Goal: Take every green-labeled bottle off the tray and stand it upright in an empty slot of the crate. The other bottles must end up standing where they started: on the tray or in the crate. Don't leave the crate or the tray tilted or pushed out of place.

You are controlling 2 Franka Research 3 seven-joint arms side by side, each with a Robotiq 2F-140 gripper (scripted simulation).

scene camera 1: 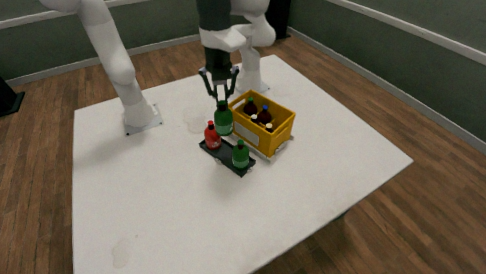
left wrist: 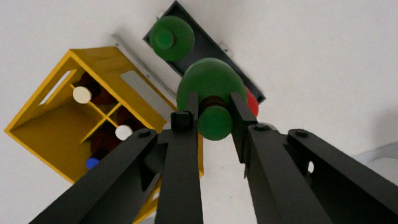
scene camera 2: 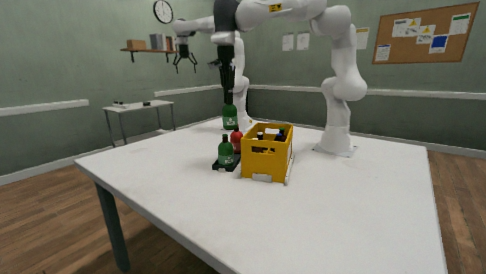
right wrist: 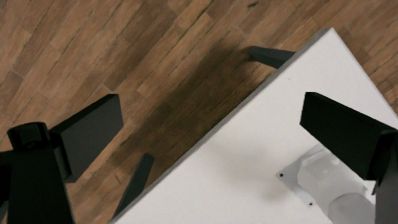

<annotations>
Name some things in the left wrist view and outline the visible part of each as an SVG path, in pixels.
My left gripper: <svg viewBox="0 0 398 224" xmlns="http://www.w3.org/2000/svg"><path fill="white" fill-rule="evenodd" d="M229 92L228 108L233 119L231 135L240 164L245 164L244 179L247 177L257 224L398 224L398 186L310 131L297 128L288 130L288 134L281 134L274 125L258 122L239 92ZM310 161L314 166L312 173L308 170ZM198 92L189 92L185 110L172 112L171 122L164 125L161 133L157 133L156 130L150 128L142 128L133 132L28 224L132 224L161 173L163 173L154 224L204 224L198 167Z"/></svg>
A yellow crate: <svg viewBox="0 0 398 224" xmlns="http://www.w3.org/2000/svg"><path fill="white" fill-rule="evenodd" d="M163 173L160 174L158 182L146 199L133 224L140 223L156 211L159 196L154 200L152 199L160 191ZM198 132L199 178L204 175L203 136ZM116 46L69 49L3 131L71 184L75 183L89 171L86 161L92 156L90 143L94 135L109 121L118 128L116 115L122 104L147 128L154 129L157 133L161 133L164 125L171 122L171 113L178 111ZM73 91L76 87L80 86L81 76L87 71L117 101L104 106L91 102L79 103L75 100Z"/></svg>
A green bottle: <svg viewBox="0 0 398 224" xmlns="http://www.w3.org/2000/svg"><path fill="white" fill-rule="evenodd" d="M162 17L151 28L150 45L154 53L161 59L170 62L179 61L192 51L195 44L194 32L179 17Z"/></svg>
A green bottle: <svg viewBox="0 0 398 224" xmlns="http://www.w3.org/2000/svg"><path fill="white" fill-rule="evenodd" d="M207 57L195 61L185 72L177 89L176 104L178 110L185 110L189 92L198 92L198 132L208 140L219 141L229 136L233 129L233 119L228 108L229 92L239 92L246 104L248 96L243 80L227 63L217 58Z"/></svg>
</annotations>
